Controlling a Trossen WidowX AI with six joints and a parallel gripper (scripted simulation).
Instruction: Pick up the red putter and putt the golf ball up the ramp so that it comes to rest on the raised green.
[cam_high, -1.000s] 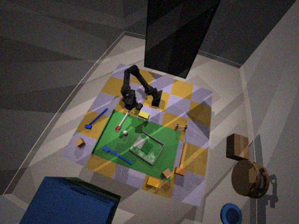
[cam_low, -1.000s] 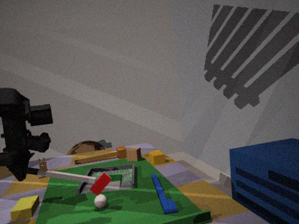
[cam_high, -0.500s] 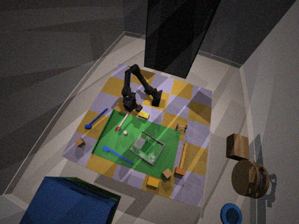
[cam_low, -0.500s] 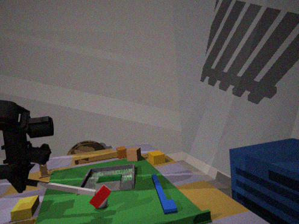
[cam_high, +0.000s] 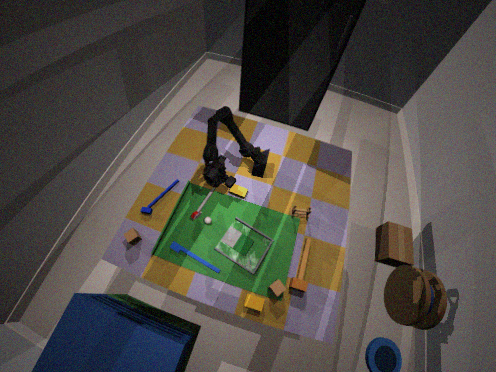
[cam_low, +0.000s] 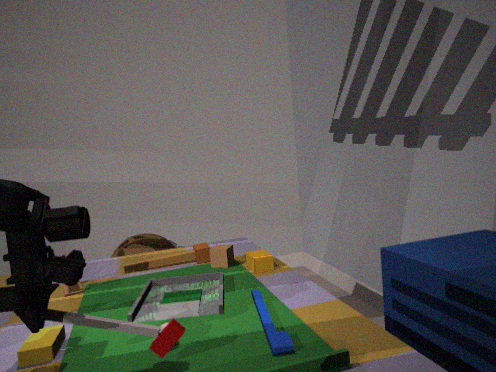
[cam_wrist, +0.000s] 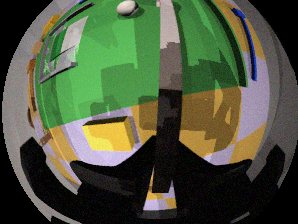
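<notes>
Now: the yellow block 3 cm behind my gripper tip, 11 cm to the left of it and 7 cm below it. From my gripper tip the other things lie so: red putter 12 cm ahead, 2 cm to the right; then white golf ball 22 cm ahead, 2 cm to the left, 6 cm below.
</notes>
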